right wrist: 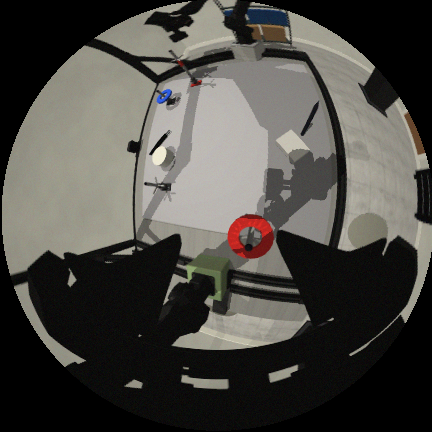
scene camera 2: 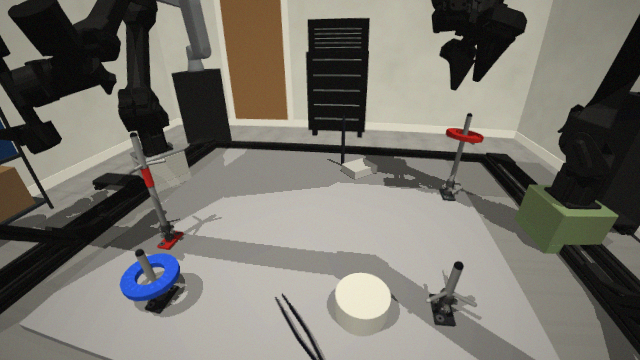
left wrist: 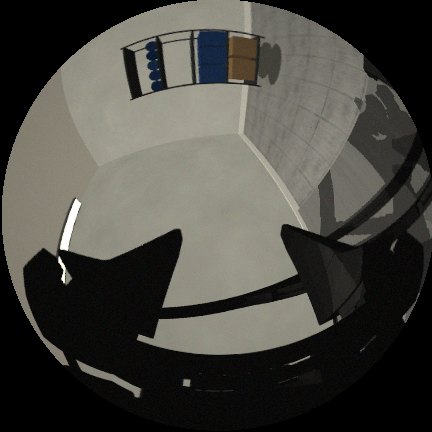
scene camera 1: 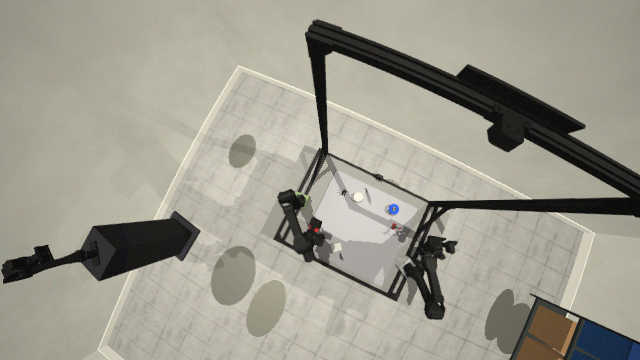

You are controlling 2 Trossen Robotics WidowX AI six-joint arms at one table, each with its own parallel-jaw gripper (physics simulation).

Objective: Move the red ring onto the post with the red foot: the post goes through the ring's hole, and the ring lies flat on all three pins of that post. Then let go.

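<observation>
The red ring lies roughly level around the upper part of a tall grey post with a dark foot, at the back right in scene camera 2. The post with the red foot stands at the left there; it has a red band and light pins near its top, with no ring on them. My right gripper is open and empty, above the ring and post top, fingers pointing down. My left gripper is open and empty, away from both posts.
In scene camera 2, a blue ring surrounds a short post at front left. Tweezers, a cream cylinder and a short pinned post stand or lie at the front. A white block is at the back; a green block is right.
</observation>
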